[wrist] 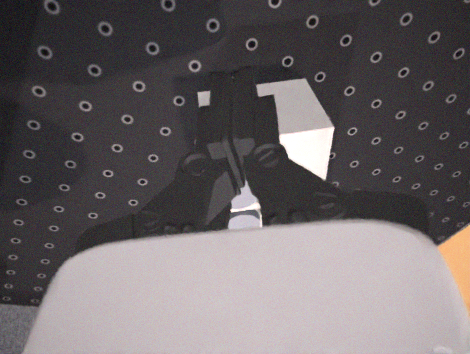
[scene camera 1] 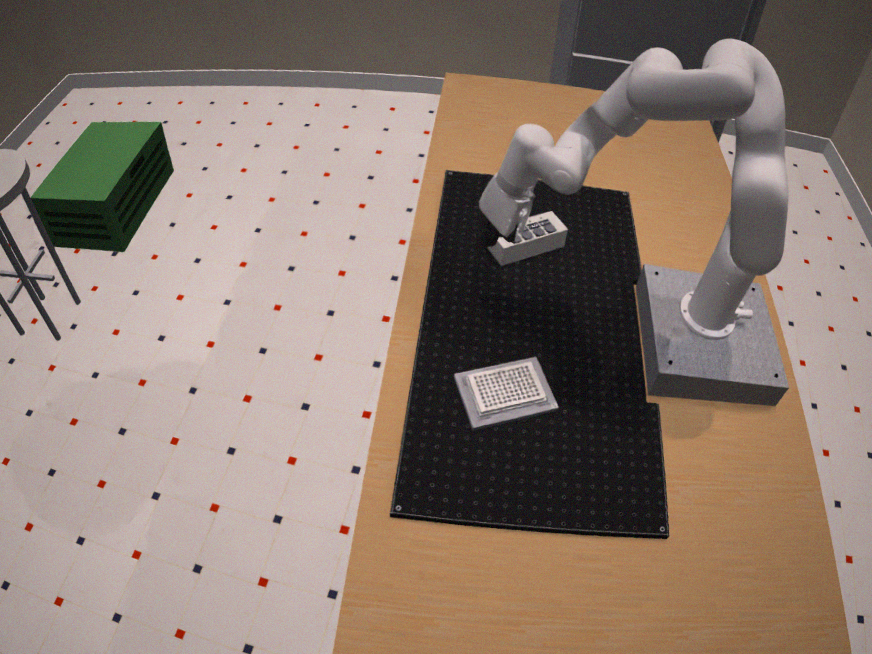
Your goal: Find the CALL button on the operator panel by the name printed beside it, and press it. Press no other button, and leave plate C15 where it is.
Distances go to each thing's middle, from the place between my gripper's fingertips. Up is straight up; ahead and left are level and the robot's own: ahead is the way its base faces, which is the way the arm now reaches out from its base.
Right now the operator panel (scene camera 1: 504, 252) is 10 cm behind my hand, 6 cm to the right of it and 3 cm below it.
